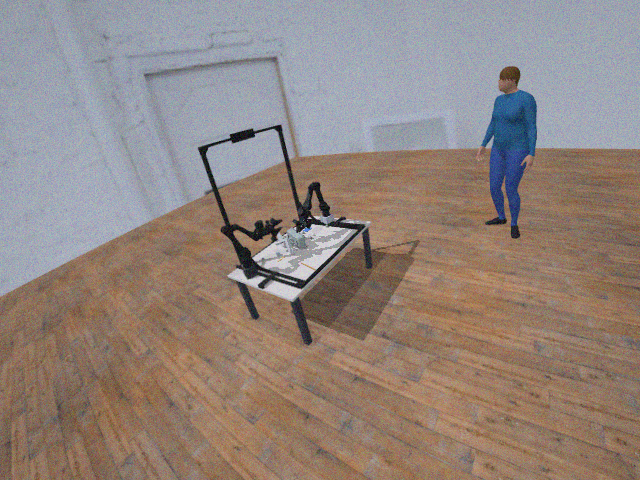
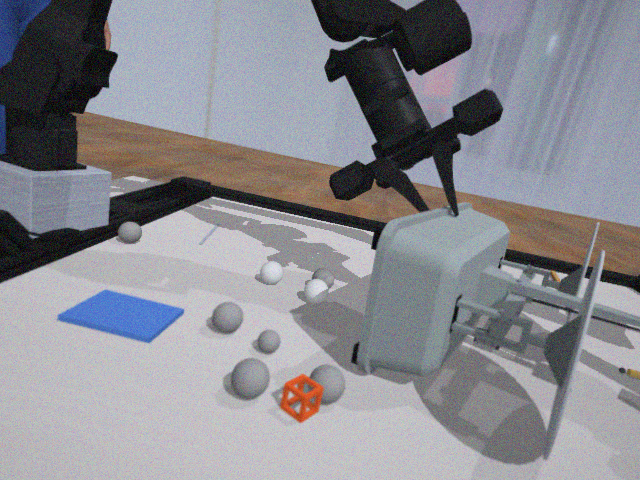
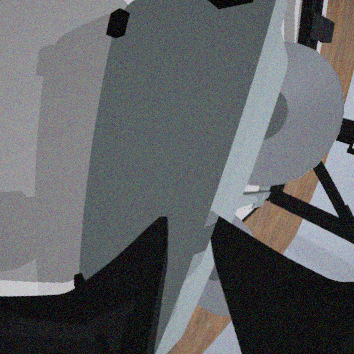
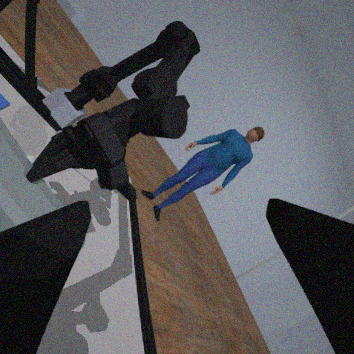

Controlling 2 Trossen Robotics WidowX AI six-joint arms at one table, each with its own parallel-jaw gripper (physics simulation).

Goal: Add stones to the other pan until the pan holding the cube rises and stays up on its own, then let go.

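Frame: origin at the left arm's base, x right, y back, z down, level; centimetres.
Seen in the pictures: left gripper, fingertip midpoint: (image 1: 297, 232) (image 2: 446, 221) (image 3: 188, 224) (image 4: 26, 178); right gripper, fingertip midpoint: (image 1: 282, 223) (image 4: 179, 208); left arm's base at its link origin: (image 1: 326, 215) (image 2: 41, 163) (image 4: 73, 100); right arm's base at its link origin: (image 1: 248, 266).
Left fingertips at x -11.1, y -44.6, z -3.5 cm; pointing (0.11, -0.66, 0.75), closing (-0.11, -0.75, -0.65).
Observation:
Pixels of each thing's top centre, then the offset from my left fingertips to it.
- grey-green balance scale at its top centre: (image 3: 287, 237) (image 2: 563, 224) (image 1: 285, 233) dx +4.0, dy -9.8, dz -2.9 cm
- orange open-frame cube at its top centre: (image 2: 304, 385) dx +22.1, dy +5.3, dz +10.3 cm
- grey stone at its top centre: (image 2: 330, 367) dx +20.0, dy +4.2, dz +9.5 cm
- blue square mat at its top centre: (image 2: 125, 311) dx +19.7, dy +23.6, dz +11.8 cm
The grey-green balance scale (image 1: 296, 239) (image 2: 405, 304) (image 3: 165, 125) lies on its side, its base upright; its pans (image 2: 572, 343) (image 3: 317, 125) stand edge-on, holding no visible stones. The orange open-frame cube (image 2: 301, 397) lies on the table against a grey stone (image 2: 330, 383). More grey stones (image 2: 250, 378) (image 2: 227, 317) (image 2: 268, 341) (image 2: 129, 232) (image 2: 323, 277) and white stones (image 2: 271, 272) (image 2: 315, 290) lie loose on the table. My left gripper (image 2: 440, 210) (image 3: 188, 224) is shut on the upper edge of the scale's base; the exact contact is partly hidden. My right gripper (image 4: 179, 208) is open and empty, away from the stones.
A blue square mat (image 2: 121, 315) lies on the table left of the stones. A black rail (image 2: 289, 210) borders the table. A pale block (image 2: 69, 198) stands under the left arm at the left. A black frame (image 1: 212, 188) rises over the table. A person (image 1: 514, 118) stands off to the right.

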